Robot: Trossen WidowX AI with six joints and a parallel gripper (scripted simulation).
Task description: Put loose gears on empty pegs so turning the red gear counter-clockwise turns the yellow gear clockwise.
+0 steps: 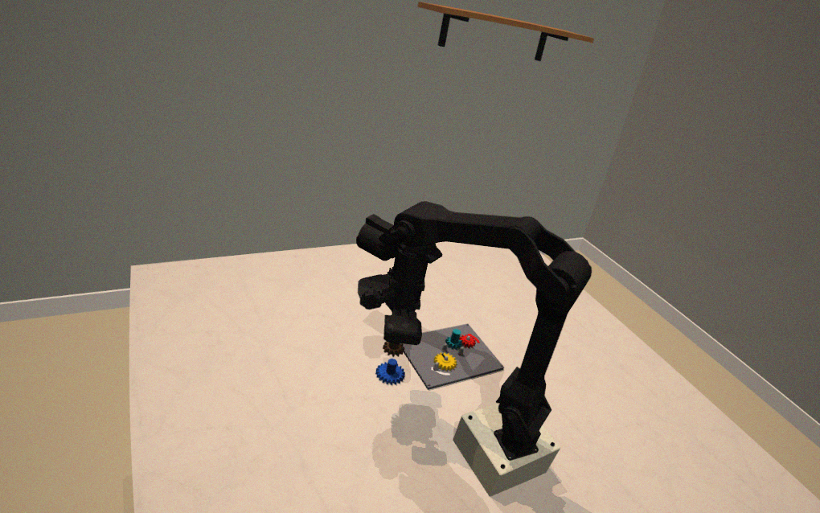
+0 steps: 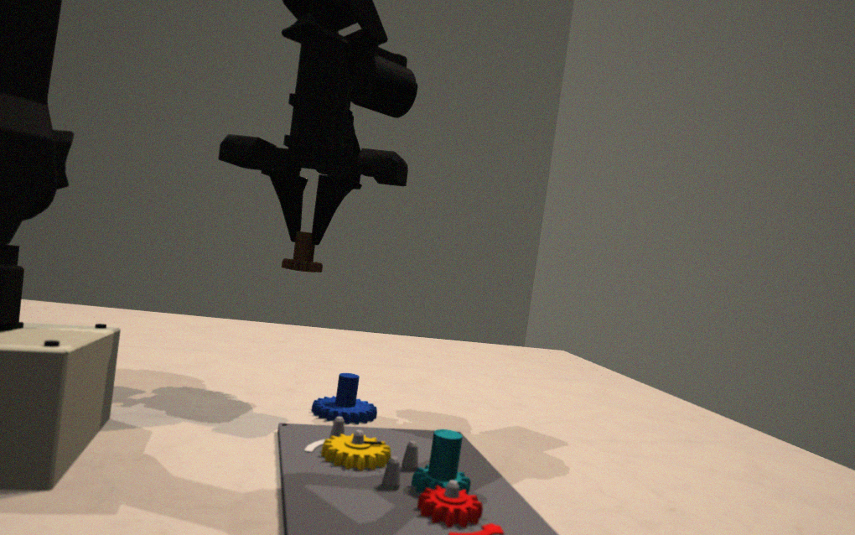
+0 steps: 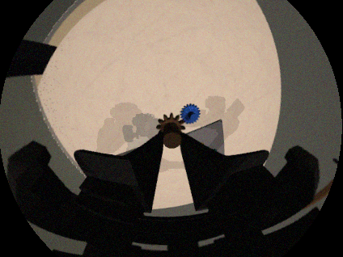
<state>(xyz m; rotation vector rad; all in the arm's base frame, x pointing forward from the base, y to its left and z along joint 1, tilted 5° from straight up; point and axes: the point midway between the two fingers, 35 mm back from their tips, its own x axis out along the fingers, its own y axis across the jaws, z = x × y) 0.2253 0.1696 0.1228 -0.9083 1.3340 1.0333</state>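
My gripper tip is 13 cm short of the teal gear, 22 cm to the left of it and 14 cm above it. Also, from my gripper tip: white arrow (4 cm ahead, 15 cm to the right, 16 cm below); then brown gear (1 cm below); then blue gear (6 cm ahead, 3 cm to the right, 15 cm below).
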